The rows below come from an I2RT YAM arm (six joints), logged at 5 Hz.
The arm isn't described. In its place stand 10 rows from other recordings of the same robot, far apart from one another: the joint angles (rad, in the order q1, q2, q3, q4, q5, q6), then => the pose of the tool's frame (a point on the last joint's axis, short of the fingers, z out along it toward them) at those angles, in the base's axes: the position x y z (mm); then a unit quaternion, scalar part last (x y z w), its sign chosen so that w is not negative.
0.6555, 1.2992, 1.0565, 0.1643, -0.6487, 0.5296 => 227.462 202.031 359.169 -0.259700 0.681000 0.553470 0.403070
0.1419, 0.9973, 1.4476, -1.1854, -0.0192, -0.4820 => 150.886 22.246 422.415 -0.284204 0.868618 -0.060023 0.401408
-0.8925, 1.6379, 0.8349, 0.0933, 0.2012, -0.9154 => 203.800 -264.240 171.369 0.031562 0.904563 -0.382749 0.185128
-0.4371, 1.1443, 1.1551, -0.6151, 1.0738, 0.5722 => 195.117 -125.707 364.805 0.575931 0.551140 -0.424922 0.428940
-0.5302, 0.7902, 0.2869, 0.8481, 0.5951, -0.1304 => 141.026 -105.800 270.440 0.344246 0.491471 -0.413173 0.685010
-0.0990, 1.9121, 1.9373, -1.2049, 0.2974, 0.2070 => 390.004 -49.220 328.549 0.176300 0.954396 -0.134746 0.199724
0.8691, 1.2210, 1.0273, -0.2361, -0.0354, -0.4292 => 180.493 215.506 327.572 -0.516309 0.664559 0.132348 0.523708
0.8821, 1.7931, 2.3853, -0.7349, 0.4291, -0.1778 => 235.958 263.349 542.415 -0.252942 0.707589 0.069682 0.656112
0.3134, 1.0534, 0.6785, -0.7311, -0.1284, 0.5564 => 177.789 62.410 211.355 0.103033 0.965744 0.153455 0.182139
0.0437, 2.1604, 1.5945, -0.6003, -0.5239, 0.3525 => 445.828 37.322 155.850 0.094099 0.942936 0.286916 0.140345
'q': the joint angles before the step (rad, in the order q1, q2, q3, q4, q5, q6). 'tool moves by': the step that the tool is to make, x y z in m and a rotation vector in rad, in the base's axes. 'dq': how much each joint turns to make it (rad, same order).
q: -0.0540 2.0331 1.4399 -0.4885 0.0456 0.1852
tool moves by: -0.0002 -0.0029 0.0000 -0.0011 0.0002 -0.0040
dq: -0.0069 -0.0001 -0.0001 0.0000 -0.0004 -0.0030
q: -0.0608 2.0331 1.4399 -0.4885 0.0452 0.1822
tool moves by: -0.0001 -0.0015 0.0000 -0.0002 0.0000 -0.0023
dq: -0.0036 0.0000 0.0000 0.0001 -0.0004 -0.0012
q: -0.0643 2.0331 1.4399 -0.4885 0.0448 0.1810
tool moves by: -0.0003 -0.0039 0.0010 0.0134 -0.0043 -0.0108
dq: -0.0102 -0.0023 0.0002 0.0006 -0.0118 0.0070
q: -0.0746 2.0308 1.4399 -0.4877 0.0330 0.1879
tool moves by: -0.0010 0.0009 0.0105 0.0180 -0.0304 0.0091
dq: 0.0001 -0.0252 0.0005 0.0033 -0.0220 0.0019
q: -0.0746 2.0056 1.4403 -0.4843 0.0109 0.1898
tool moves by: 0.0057 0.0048 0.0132 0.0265 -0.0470 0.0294
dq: 0.0091 -0.0081 0.0325 0.0045 -0.0359 -0.0020
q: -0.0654 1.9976 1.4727 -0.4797 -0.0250 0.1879
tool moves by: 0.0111 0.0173 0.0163 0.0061 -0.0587 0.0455
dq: 0.0400 0.0064 0.0614 0.0034 -0.0103 0.0004
